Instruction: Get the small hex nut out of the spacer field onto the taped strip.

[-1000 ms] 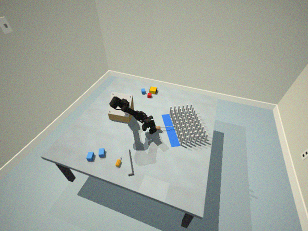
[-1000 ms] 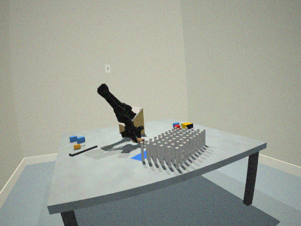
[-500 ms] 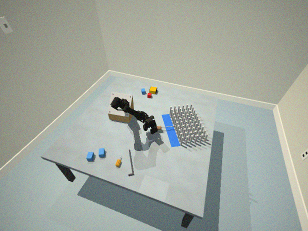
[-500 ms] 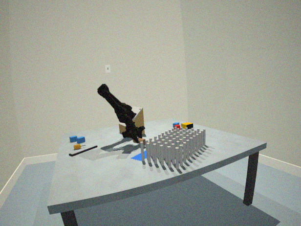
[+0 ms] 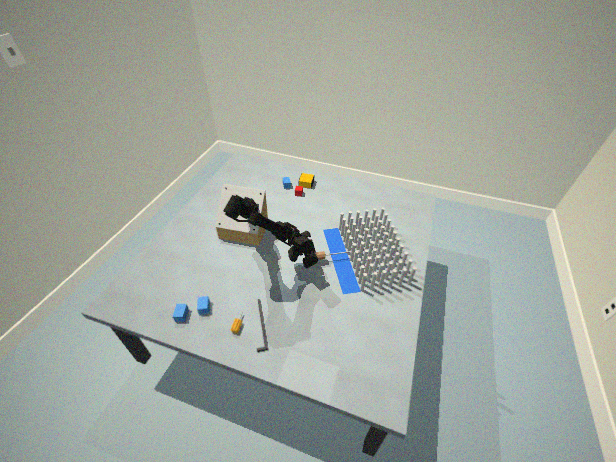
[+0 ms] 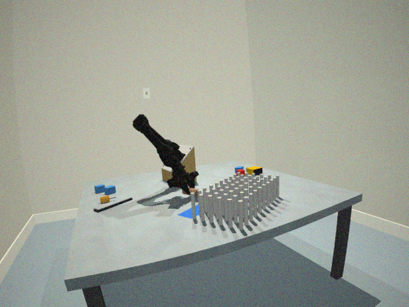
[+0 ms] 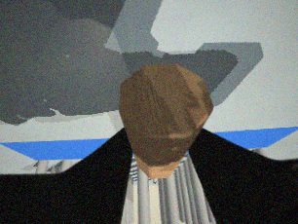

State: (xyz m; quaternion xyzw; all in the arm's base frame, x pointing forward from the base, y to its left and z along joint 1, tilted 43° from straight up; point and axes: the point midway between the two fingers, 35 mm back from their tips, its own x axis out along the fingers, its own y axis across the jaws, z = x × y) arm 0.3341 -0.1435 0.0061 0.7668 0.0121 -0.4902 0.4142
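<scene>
My gripper tip is 11 cm short of the blue taped strip, 5 cm to the right of it and 3 cm above it. Round my gripper tip: hex nut (26 cm ahead, 12 cm to the left, 3 cm below); then wooden-handled tool (9 cm ahead, 4 cm to the left); then orange-handled screwdriver (41 cm to the right, 22 cm behind, 1 cm below).
</scene>
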